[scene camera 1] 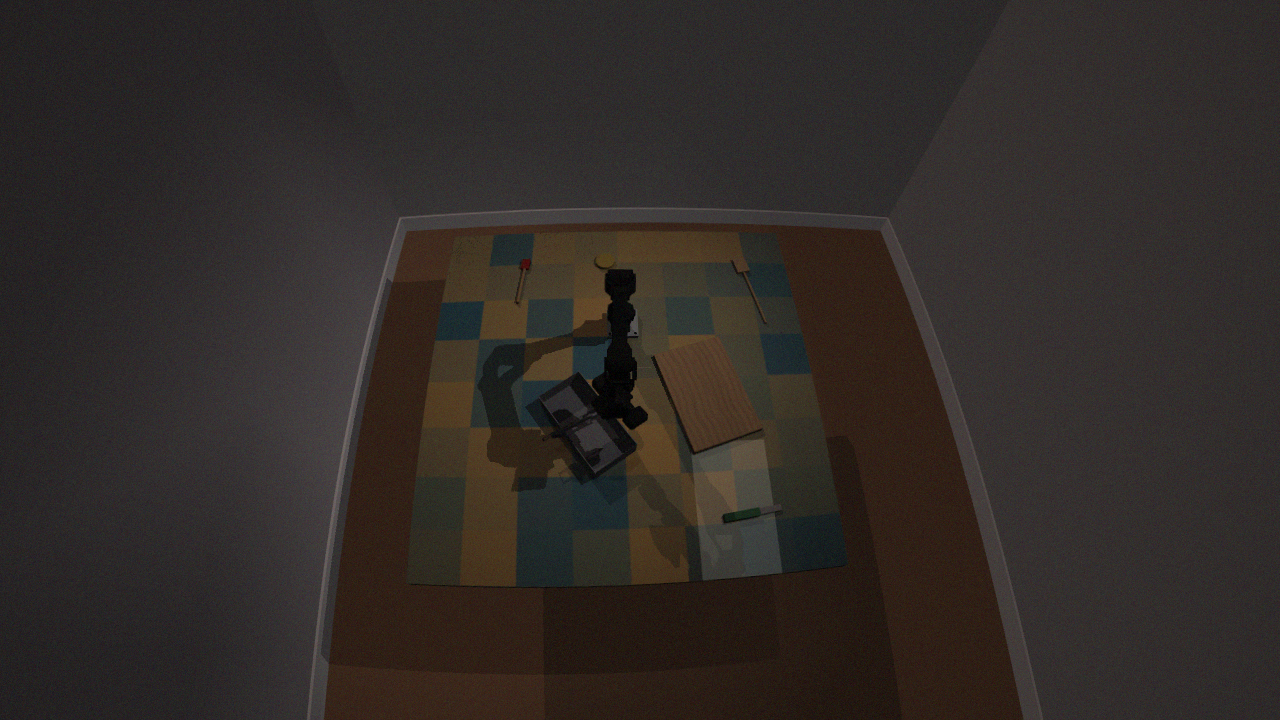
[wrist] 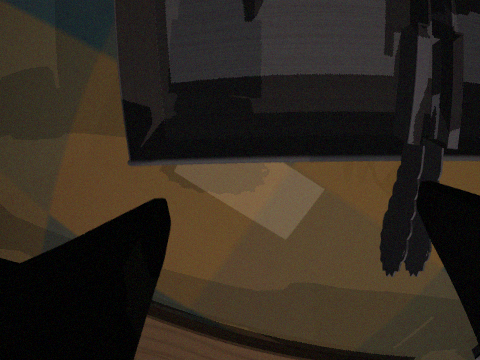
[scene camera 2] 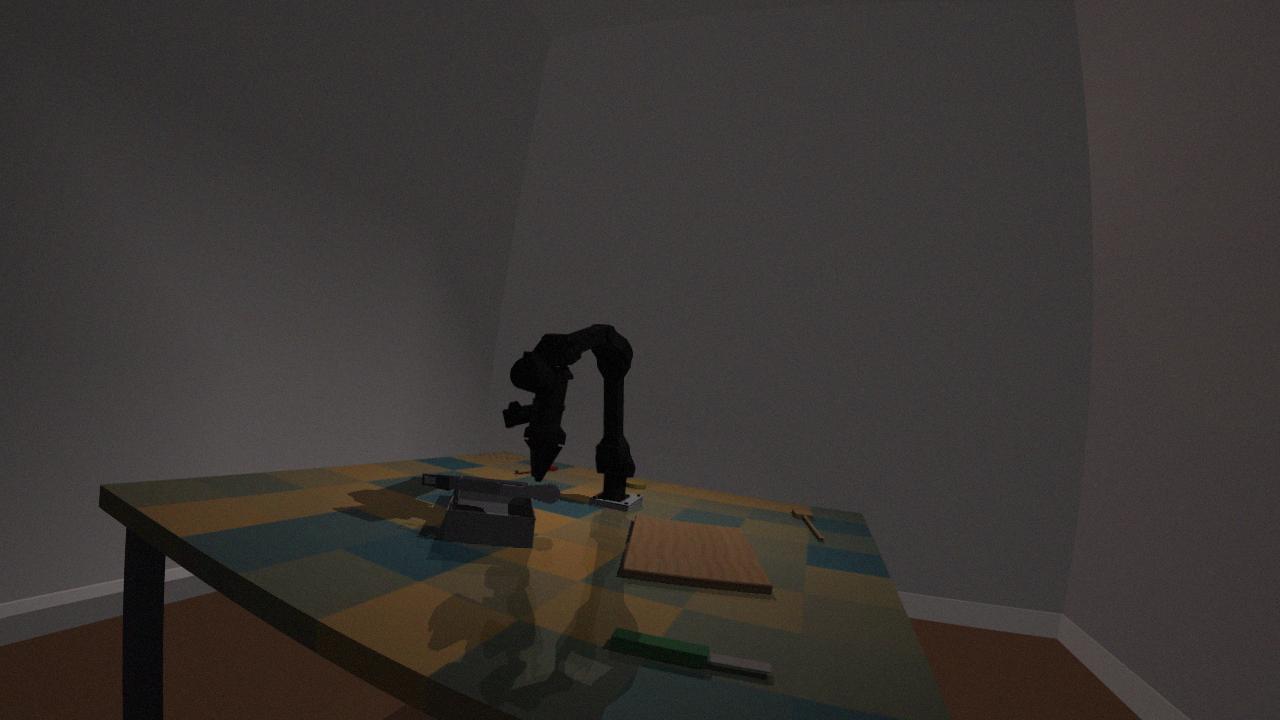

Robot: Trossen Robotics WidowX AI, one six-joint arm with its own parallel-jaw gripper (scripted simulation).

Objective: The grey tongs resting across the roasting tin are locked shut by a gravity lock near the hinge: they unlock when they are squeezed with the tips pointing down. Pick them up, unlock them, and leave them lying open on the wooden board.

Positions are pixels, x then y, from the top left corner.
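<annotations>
I can see my gripper in scene camera 1 (pixel 619 414), and it is visible to me in the wrist view (pixel 299 203) and in scene camera 2 (pixel 535 479) as well.
</annotations>
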